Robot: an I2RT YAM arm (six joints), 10 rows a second.
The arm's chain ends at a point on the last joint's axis. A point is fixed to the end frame.
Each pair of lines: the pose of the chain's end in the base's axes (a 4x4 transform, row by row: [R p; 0 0 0 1], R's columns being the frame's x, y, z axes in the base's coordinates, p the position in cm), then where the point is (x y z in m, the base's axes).
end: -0.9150 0.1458 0.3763 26.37; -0.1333 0.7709 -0.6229 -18.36; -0.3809 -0.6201 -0.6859 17.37; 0 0 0 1
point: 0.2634 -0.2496 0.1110
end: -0.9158 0.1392 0.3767 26.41; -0.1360 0.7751 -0.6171 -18.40; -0.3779 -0.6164 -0.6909 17.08; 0 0 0 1
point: 0.2639 -0.2496 0.1077
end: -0.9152 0.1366 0.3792 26.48; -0.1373 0.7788 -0.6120 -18.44; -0.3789 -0.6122 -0.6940 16.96; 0 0 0 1
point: 0.2648 -0.2497 0.1061
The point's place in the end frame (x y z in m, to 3 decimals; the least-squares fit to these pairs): 0.033 -0.012 0.084
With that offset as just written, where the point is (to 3 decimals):
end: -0.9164 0.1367 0.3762 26.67; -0.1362 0.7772 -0.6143 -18.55; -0.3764 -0.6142 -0.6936 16.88; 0 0 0 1
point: 0.266 -0.251 0.105
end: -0.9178 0.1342 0.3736 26.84; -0.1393 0.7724 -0.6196 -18.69; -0.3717 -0.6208 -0.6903 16.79; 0 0 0 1
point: 0.268 -0.253 0.105
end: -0.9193 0.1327 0.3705 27.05; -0.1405 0.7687 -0.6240 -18.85; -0.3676 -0.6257 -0.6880 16.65; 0 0 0 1
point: 0.270 -0.255 0.104
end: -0.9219 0.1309 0.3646 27.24; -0.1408 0.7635 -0.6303 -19.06; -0.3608 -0.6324 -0.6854 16.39; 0 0 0 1
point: 0.271 -0.257 0.102
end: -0.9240 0.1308 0.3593 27.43; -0.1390 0.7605 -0.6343 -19.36; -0.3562 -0.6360 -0.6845 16.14; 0 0 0 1
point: 0.272 -0.261 0.100
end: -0.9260 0.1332 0.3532 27.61; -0.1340 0.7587 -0.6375 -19.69; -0.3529 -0.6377 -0.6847 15.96; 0 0 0 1
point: 0.274 -0.264 0.098
